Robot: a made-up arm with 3 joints. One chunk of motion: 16 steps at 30 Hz.
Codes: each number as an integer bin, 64 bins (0 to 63) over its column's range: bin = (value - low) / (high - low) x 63, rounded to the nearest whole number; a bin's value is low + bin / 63 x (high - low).
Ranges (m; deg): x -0.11..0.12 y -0.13..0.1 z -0.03..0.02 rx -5..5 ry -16..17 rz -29..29
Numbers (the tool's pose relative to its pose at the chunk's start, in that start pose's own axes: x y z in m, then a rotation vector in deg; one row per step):
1: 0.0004 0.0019 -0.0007 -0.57 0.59 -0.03
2: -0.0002 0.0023 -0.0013 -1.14 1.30 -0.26
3: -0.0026 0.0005 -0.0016 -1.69 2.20 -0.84
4: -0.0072 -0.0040 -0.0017 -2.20 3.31 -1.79
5: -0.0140 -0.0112 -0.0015 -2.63 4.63 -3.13
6: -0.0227 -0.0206 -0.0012 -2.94 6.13 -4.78
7: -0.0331 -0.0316 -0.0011 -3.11 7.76 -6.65
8: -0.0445 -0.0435 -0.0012 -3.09 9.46 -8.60
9: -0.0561 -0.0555 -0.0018 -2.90 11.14 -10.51
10: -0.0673 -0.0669 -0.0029 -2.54 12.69 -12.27
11: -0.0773 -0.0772 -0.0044 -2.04 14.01 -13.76
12: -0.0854 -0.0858 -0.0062 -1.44 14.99 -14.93
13: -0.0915 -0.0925 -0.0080 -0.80 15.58 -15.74
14: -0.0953 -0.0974 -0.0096 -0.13 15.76 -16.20
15: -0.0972 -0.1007 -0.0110 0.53 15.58 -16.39
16: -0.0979 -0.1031 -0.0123 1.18 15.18 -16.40
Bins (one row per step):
1: 30 36 37 28 32 31
2: 30 36 36 24 33 31
3: 29 36 36 21 35 31
4: 28 35 36 18 37 30
5: 26 33 36 15 39 28
6: 24 30 36 13 42 26
7: 21 27 36 12 45 24
8: 18 24 36 12 49 22
9: 15 20 36 13 52 20
10: 12 17 34 15 55 18
11: 9 14 32 19 57 17
12: 7 12 30 22 59 15
13: 5 10 28 26 60 14
14: 4 9 26 31 61 14
15: 4 8 24 35 60 14
16: 3 7 22 39 60 14

